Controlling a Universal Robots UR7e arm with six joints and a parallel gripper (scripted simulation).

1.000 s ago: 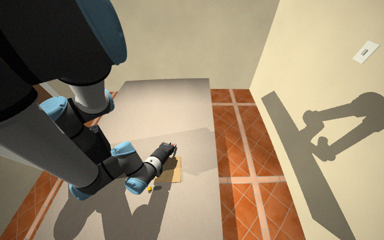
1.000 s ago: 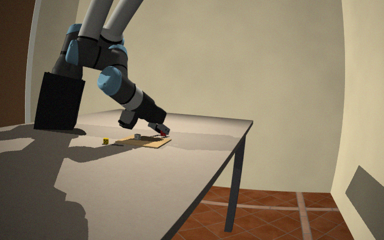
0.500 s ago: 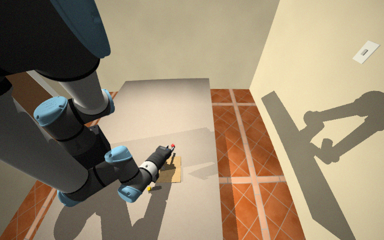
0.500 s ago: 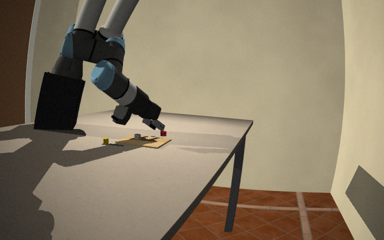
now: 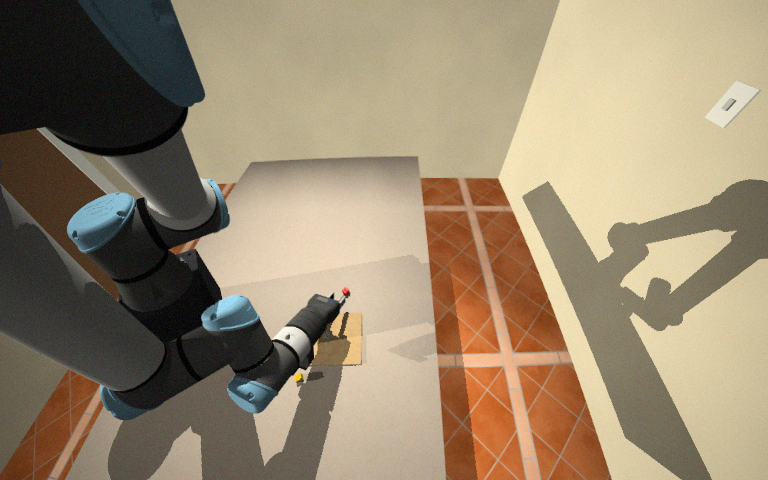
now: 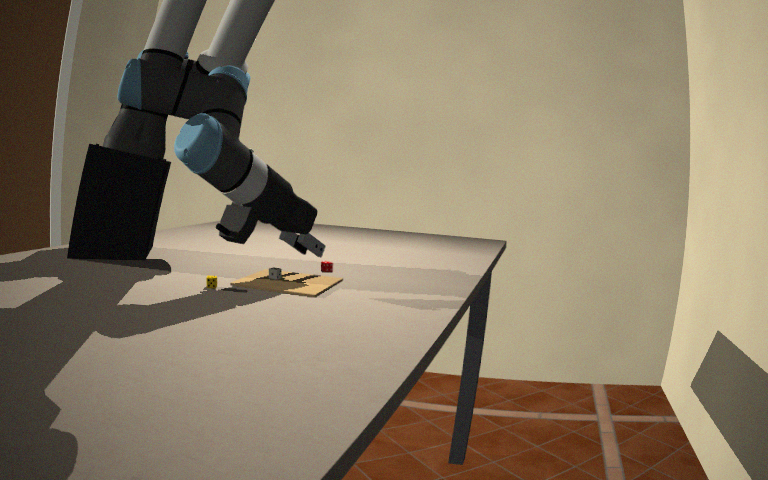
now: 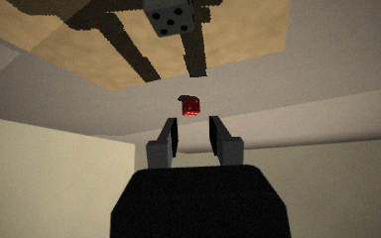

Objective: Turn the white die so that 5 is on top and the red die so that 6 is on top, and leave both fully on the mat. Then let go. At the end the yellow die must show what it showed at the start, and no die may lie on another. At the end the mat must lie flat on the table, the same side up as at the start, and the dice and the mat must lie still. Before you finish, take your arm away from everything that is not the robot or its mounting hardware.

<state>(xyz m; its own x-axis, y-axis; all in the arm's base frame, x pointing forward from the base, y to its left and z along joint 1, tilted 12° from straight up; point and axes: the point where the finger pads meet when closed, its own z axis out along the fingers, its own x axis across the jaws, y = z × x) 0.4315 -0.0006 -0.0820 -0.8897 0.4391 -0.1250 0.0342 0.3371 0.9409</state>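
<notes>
The red die is 20 mm ahead of my hand, 40 mm to the left of it and 40 mm below it. From my hand the other things lie so: white die (30 mm behind, 80 mm to the right, 40 mm below); then yellow die (100 mm behind, 180 mm to the right, 40 mm below); then tan mat (10 mm behind, 90 mm to the right, 50 mm below).
</notes>
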